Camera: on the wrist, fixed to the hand. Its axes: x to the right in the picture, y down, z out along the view.
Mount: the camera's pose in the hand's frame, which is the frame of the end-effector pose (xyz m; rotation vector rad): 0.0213 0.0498 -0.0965 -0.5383 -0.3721 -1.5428
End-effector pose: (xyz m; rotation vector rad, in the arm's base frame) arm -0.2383 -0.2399 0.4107 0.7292 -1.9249 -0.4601
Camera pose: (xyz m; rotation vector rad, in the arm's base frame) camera -0.1732 -0.2173 0.4973 1.7182 -1.0435 -2.0319
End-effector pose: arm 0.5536 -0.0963 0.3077 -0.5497 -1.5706 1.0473
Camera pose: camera 0.6297 -0.0224 0.2760 0.5782 -1.9303 -0.4894
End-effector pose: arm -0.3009 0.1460 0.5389 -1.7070 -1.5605 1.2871
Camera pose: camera -0.1950 0.1773 0.5322 -0.0214 -2.6324 0.3132
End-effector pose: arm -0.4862 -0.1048 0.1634 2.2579 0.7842 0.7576
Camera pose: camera -0.5211 -0.0865 0.2668 0.7744 1.5040 -0.2073
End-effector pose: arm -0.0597 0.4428 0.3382 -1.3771 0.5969 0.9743
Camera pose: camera -0.0732 0.3496 0.2801 -1.5221 -1.0194 0.0396
